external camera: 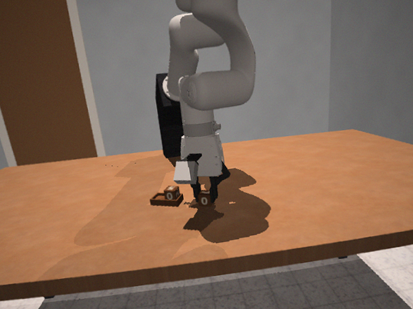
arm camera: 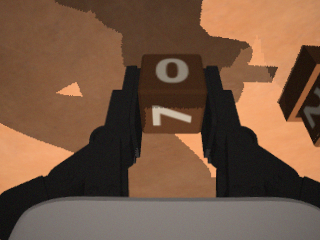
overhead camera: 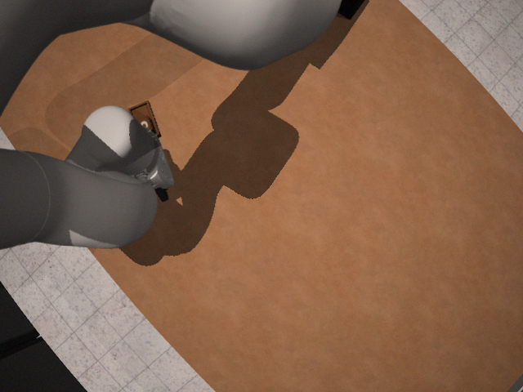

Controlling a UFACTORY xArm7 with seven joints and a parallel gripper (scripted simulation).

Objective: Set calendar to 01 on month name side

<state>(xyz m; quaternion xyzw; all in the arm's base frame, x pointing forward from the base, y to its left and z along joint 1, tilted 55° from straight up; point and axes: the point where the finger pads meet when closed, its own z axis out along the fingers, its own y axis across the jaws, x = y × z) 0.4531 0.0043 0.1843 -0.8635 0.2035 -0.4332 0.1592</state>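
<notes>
My gripper is now 1 cm above the cube. Also, from my hand: calendar tray 4 cm behind, 10 cm to the right, 2 cm below.
</notes>
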